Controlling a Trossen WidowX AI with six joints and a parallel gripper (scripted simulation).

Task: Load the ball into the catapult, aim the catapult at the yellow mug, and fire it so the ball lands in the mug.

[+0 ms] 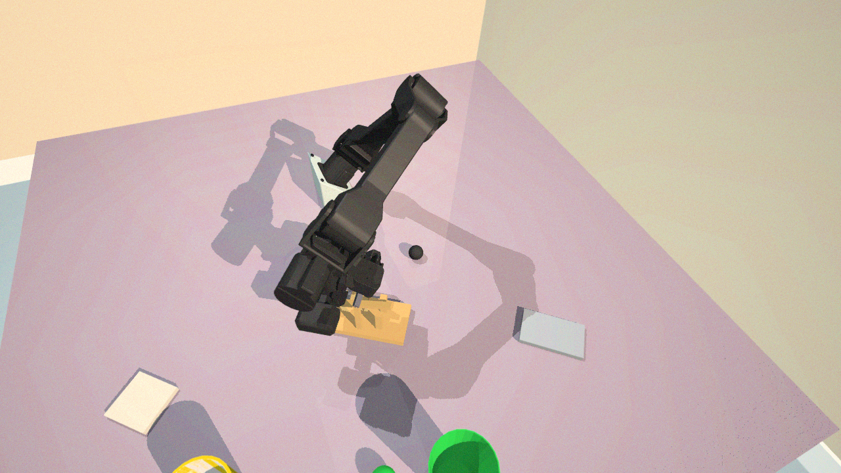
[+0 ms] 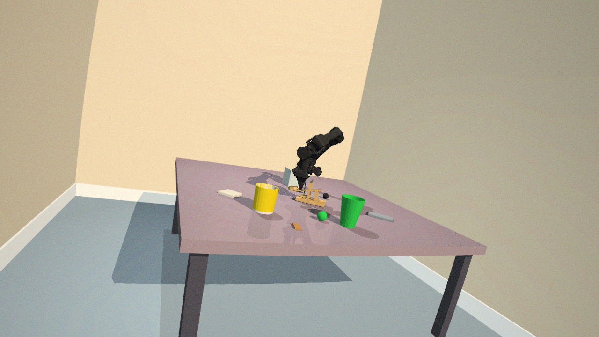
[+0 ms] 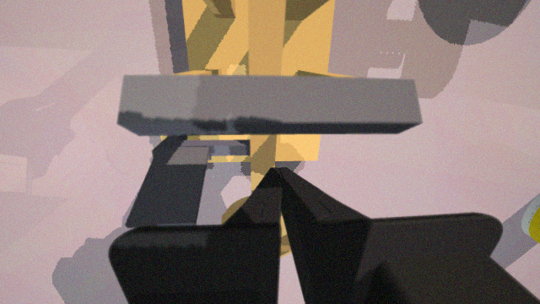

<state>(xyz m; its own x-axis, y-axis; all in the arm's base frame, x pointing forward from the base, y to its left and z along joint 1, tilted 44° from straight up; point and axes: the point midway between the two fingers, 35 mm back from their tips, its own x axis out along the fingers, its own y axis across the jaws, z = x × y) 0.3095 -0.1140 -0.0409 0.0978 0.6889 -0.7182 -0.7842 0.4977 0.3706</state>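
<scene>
The wooden catapult lies 1 cm behind my gripper tip and 3 cm to the left of it. Round my gripper tip: green ball (29 cm ahead, 4 cm to the right, 3 cm below); then yellow mug (20 cm ahead, 26 cm to the right, 2 cm below); then black ball (6 cm behind, 20 cm to the left, 4 cm below).
</scene>
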